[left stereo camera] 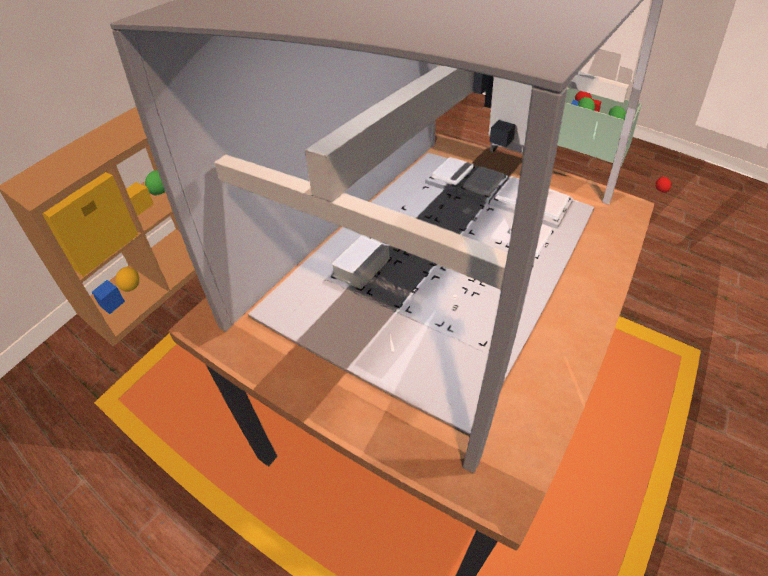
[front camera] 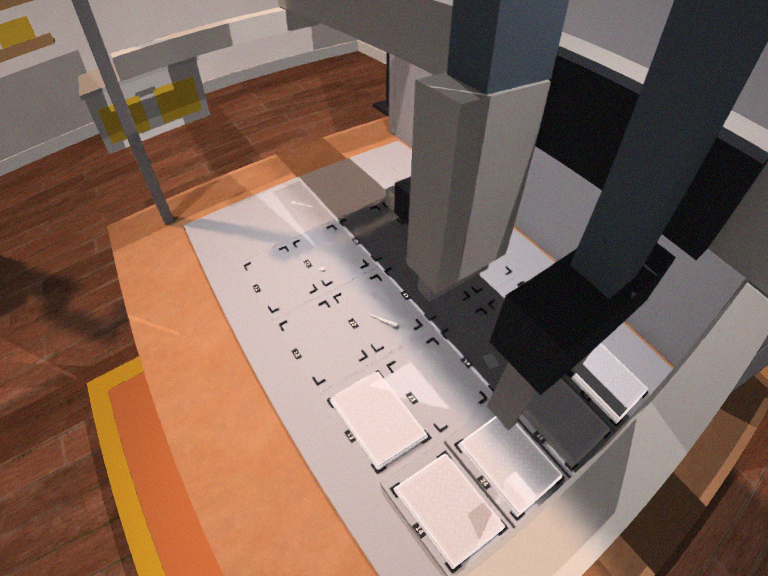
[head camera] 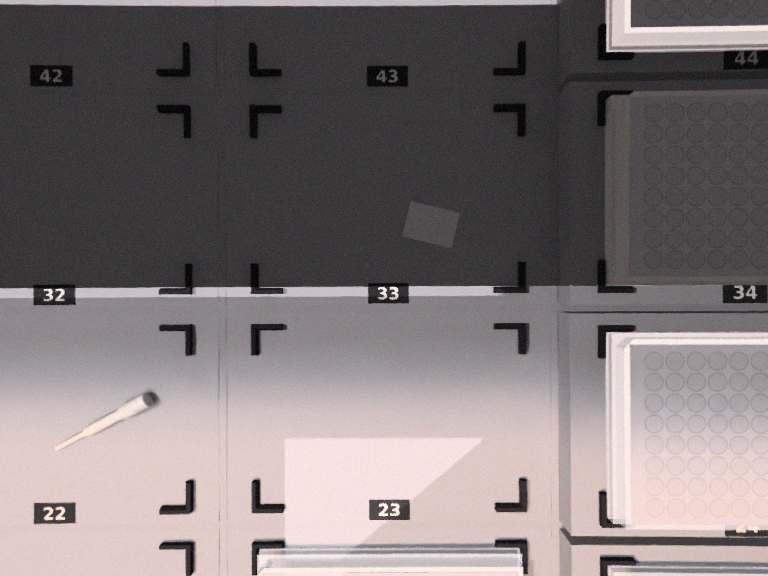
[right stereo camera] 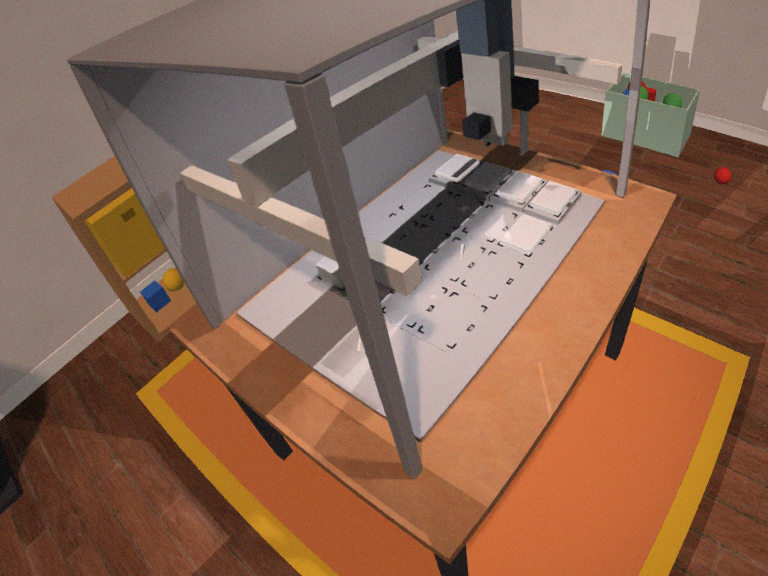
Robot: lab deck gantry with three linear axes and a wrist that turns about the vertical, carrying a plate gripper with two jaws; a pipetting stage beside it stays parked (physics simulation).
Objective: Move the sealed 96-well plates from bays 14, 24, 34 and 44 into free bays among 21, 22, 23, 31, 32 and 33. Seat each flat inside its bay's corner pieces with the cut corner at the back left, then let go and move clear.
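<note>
Sealed plates sit in bay 14, bay 24, bay 34 and bay 44. The bay 24 plate's cut corner shows at its back left; the bay 34 plate lies in deep shadow. My gripper is open and holds no plate. It hangs above the plates around bays 24 and 34. Its front jaw shows; its rear jaw is hidden. Bay 23 and bay 33 hold no plate.
Another plate sits in front of bay 23. A pipette tip lies in bay 22, a small cap in bay 21. A tall white block stands at the back left. The pipetting stage stands beside my gripper.
</note>
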